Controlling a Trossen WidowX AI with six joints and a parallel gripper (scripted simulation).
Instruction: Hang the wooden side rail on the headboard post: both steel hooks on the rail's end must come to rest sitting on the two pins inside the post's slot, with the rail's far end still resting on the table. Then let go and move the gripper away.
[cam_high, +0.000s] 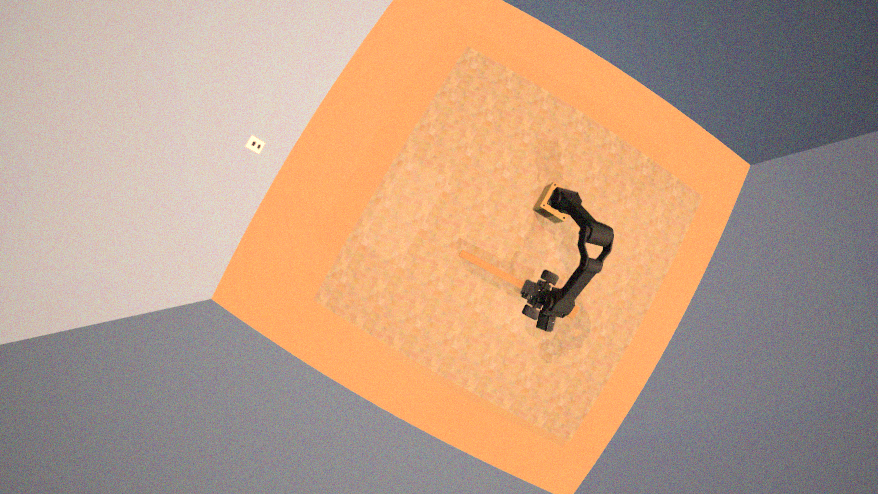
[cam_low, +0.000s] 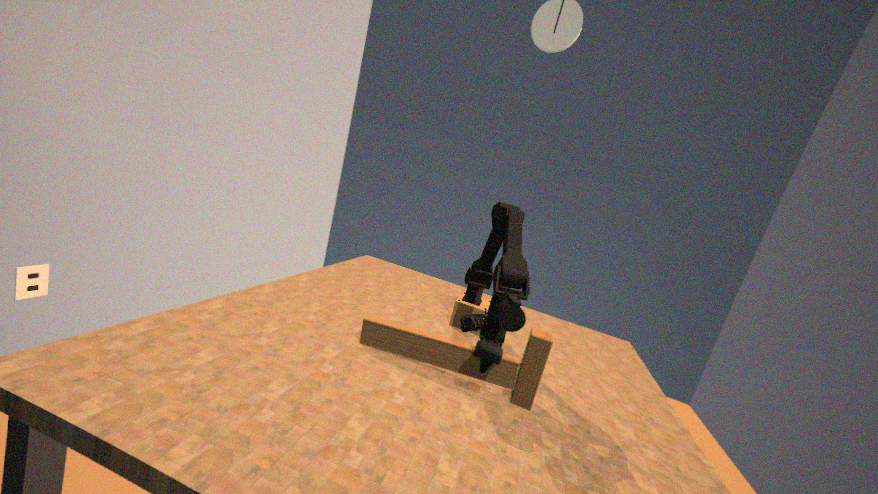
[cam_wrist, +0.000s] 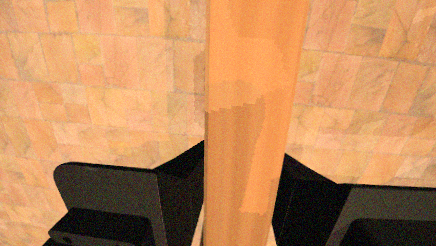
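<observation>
Right now the headboard post is 11 cm to the left of my gripper tip and 4 cm above it.
</observation>
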